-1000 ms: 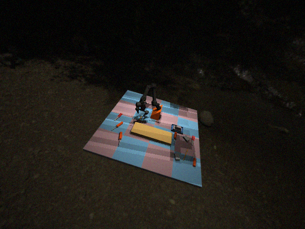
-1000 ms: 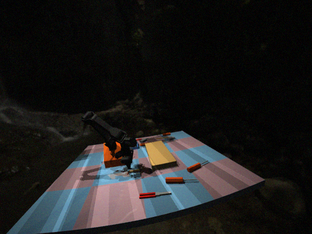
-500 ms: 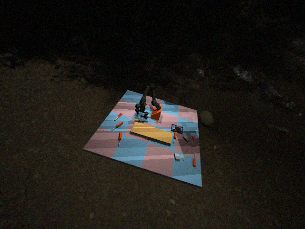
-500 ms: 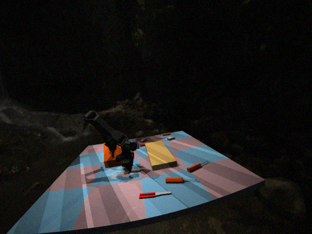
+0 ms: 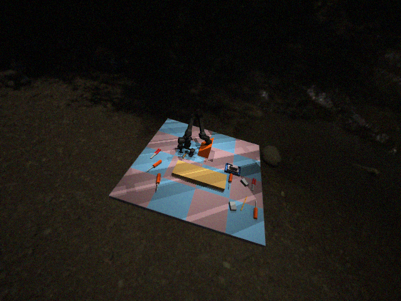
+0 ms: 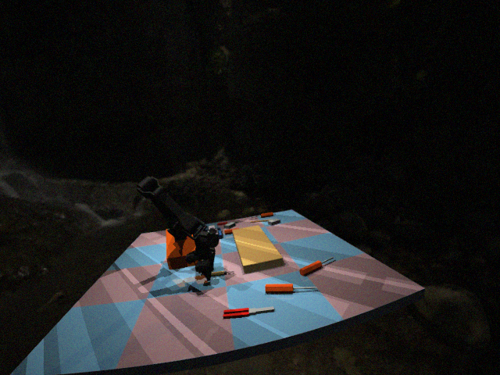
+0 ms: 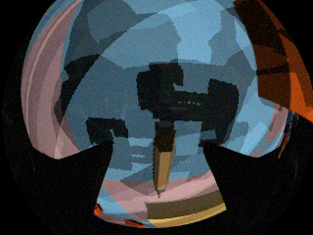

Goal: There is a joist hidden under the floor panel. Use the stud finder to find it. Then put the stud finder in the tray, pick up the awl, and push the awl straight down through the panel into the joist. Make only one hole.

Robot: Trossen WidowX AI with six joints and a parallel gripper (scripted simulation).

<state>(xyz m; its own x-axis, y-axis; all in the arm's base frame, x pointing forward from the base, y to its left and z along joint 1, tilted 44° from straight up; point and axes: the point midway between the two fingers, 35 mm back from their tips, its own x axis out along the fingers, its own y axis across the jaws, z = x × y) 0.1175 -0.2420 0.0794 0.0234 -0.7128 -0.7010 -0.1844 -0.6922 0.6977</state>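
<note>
Right now the awl is 60 mm ahead of my gripper tip and 10 mm to the right of it. The rest, counted from my gripper tip: blue tray 50 mm ahead, 550 mm to the left, 10 mm above; then stud finder 50 mm ahead, 530 mm to the left, 40 mm above.
</note>
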